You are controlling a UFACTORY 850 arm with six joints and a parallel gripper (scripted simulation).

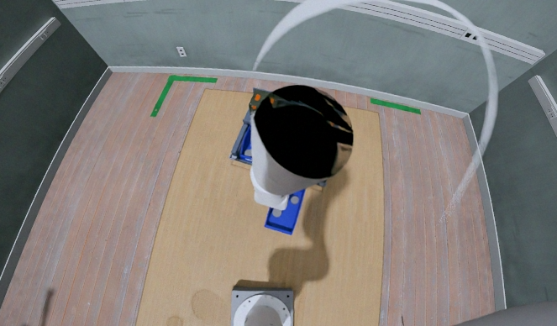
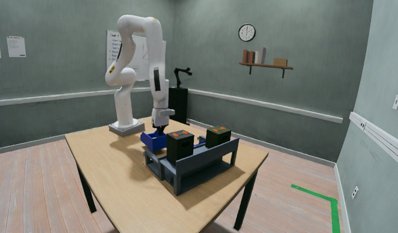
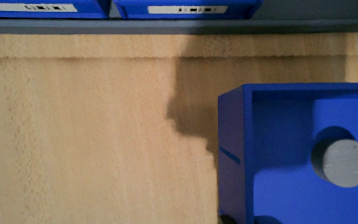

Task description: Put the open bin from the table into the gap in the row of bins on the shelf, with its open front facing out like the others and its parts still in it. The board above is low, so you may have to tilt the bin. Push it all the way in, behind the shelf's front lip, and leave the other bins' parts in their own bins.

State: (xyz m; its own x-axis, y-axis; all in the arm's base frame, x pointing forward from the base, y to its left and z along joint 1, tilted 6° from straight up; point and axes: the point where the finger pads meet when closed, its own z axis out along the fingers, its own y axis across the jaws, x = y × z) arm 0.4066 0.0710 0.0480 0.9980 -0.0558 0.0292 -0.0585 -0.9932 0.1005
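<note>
The blue bin is 5 cm to the right of my hand, 2 cm below it and 1 cm behind it. Round my hand: shelf: 26 cm ahead, 3 cm below, 1 cm to the left; then grey cylinder part: 8 cm to the right, 5 cm below, 3 cm ahead.
</note>
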